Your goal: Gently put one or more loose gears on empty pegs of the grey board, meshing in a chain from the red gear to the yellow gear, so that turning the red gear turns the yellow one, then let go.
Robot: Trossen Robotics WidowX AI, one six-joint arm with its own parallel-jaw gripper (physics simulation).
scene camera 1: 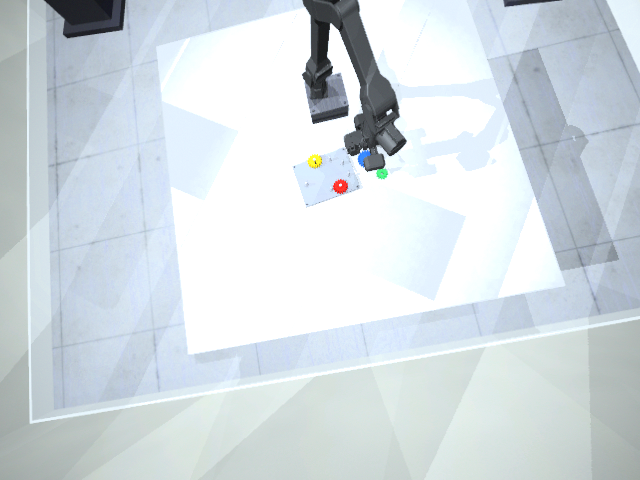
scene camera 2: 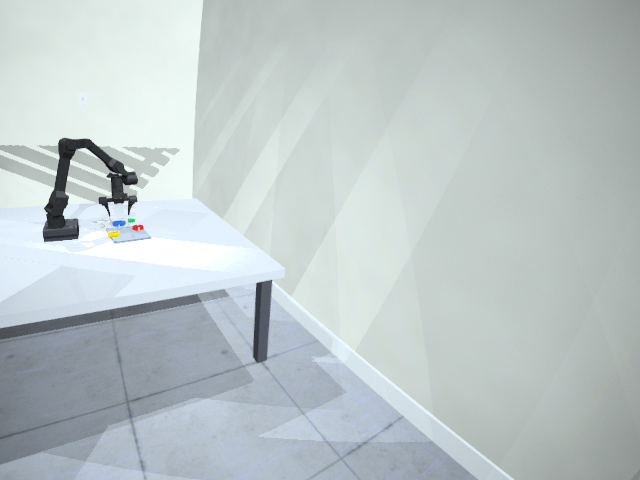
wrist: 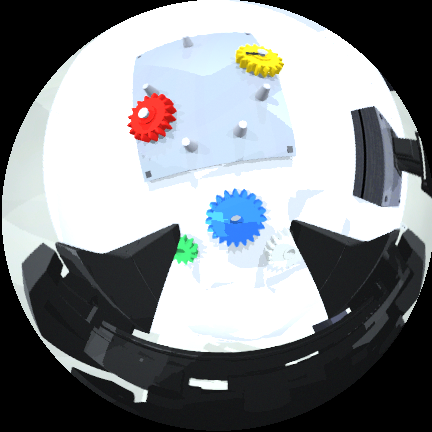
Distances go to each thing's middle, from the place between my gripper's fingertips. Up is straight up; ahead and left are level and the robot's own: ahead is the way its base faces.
Labels:
Now: hand 10 mm to the right of the blue gear (wrist: 251, 213) and 40 mm above it. The rest, counted from my hand: red gear (wrist: 160, 108): 90 mm ahead, 90 mm to the right, 30 mm below; grey board (scene camera 1: 320, 179): 50 mm ahead, 150 mm to the right, 50 mm below; white gear (wrist: 281, 250): 80 mm behind, 50 mm to the left, 40 mm below.

